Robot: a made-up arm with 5 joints.
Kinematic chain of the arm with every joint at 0, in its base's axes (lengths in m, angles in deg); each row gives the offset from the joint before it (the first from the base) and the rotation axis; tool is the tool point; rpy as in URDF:
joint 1: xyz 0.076 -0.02 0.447 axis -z
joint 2: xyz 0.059 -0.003 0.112 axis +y
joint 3: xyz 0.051 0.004 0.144 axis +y
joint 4: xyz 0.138 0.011 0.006 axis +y
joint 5: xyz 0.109 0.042 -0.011 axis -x
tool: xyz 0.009 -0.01 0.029 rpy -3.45 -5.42 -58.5
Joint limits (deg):
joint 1: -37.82..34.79
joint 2: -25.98..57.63
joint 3: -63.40..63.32
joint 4: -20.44..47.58
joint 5: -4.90..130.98
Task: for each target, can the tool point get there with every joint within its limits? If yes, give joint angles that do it. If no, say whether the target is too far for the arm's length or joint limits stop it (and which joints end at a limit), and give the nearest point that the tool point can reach.
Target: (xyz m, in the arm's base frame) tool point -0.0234 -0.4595 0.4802
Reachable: no: joint limits stop it (at a limit: joint 1, joint 5) | nearest point 0.2386 -0.0824 0.4802 | short by 0.459 m
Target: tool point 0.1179 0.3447 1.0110
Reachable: no: too far | nearest point 0.2003 0.1836 0.9340 | short by 0.197 m
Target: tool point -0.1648 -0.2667 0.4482
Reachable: no: joint limits stop it (at a limit: joint 1, joint 2, joint 3, joint 4, joint 5) | nearest point 0.0741 0.0311 0.4314 | short by 0.382 m
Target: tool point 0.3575 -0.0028 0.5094
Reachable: yes | joints 8.38 1.26 39.88 30.84 26.62
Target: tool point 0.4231 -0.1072 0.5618
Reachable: yes | joints 21.76 10.35 30.24 -9.58 7.21
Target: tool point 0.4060 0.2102 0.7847
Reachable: yes | joints -23.87 26.69 -47.72 -7.63 67.46
